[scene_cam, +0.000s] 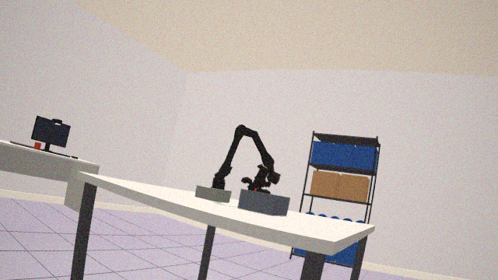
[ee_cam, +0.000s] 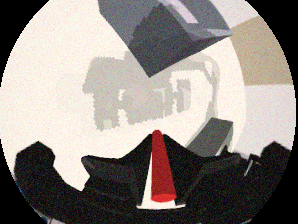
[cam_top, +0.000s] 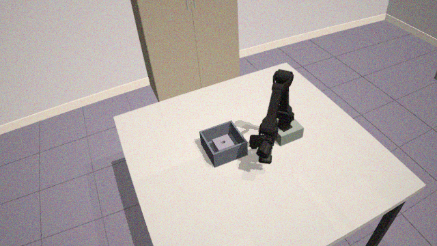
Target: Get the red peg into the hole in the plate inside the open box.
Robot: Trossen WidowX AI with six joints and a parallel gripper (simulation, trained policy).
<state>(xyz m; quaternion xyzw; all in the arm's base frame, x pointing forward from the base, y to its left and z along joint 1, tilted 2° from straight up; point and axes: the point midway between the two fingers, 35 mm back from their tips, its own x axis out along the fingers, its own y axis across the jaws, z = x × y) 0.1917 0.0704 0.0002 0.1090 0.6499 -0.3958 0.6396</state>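
Right now the light plate is 170 mm to the right of my gripper tip and 140 mm ahead of it. Round my gripper tip: red peg (30 mm above, 10 mm to the left, 10 mm ahead); grey box (170 mm to the right, 140 mm ahead, 20 mm below).
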